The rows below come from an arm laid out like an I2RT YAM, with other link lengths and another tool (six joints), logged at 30 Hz.
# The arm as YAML. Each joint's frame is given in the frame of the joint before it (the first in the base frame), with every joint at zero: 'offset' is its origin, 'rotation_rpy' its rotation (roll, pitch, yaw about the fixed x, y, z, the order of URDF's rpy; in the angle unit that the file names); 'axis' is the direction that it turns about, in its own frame. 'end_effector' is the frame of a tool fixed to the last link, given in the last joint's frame.
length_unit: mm
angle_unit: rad
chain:
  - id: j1
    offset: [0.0, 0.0, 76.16]
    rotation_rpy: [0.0, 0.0, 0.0]
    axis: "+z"
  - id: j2
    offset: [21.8, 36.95, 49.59]
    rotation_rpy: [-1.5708, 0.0, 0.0]
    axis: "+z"
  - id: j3
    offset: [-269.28, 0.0, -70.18]
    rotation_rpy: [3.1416, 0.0, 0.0]
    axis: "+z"
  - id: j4
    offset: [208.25, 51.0, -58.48]
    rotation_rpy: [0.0, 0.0, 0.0]
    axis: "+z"
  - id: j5
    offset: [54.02, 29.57, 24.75]
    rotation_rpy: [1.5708, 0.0, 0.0]
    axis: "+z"
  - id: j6
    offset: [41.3, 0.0, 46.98]
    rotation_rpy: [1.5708, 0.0, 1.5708]
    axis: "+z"
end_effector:
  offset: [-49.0, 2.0, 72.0]
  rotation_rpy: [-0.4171, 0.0, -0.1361]
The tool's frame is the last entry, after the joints.
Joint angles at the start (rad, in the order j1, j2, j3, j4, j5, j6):
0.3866 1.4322 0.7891 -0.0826 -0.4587 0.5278
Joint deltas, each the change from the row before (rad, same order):
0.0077 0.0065 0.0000 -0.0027 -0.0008 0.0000
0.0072 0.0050 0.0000 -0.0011 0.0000 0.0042
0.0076 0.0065 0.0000 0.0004 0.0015 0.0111
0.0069 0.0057 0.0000 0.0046 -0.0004 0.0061
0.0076 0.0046 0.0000 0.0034 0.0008 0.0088
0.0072 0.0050 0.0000 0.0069 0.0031 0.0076
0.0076 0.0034 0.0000 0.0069 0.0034 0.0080
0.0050 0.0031 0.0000 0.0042 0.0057 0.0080
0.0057 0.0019 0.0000 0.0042 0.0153 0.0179
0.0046 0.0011 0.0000 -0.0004 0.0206 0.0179
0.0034 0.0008 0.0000 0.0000 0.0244 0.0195
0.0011 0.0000 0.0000 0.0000 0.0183 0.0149
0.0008 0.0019 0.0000 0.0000 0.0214 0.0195
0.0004 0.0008 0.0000 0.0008 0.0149 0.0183
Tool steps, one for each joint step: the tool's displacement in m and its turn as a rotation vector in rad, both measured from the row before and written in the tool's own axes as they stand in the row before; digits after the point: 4 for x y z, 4 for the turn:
-0.0008 0.0012 0.0027 -0.0122 -0.0016 -0.0013
-0.0009 0.0008 0.0021 -0.0091 -0.0029 0.0015
-0.0007 0.0002 0.0023 -0.0087 -0.0044 0.0081
-0.0011 0.0000 0.0019 -0.0050 -0.0044 0.0006
-0.0012 0.0001 0.0018 -0.0050 -0.0046 0.0031
-0.0010 -0.0004 0.0017 -0.0013 -0.0026 0.0014
-0.0013 -0.0004 0.0014 -0.0001 -0.0029 0.0007
-0.0003 -0.0005 0.0011 0.0004 0.0000 0.0049
0.0003 -0.0015 0.0009 0.0053 0.0035 0.0162
0.0013 -0.0014 0.0009 0.0055 0.0088 0.0210
0.0019 -0.0020 0.0006 0.0089 0.0112 0.0243
0.0016 -0.0017 0.0001 0.0083 0.0083 0.0192
0.0023 -0.0022 0.0005 0.0087 0.0094 0.0257
0.0015 -0.0019 0.0000 0.0075 0.0042 0.0216

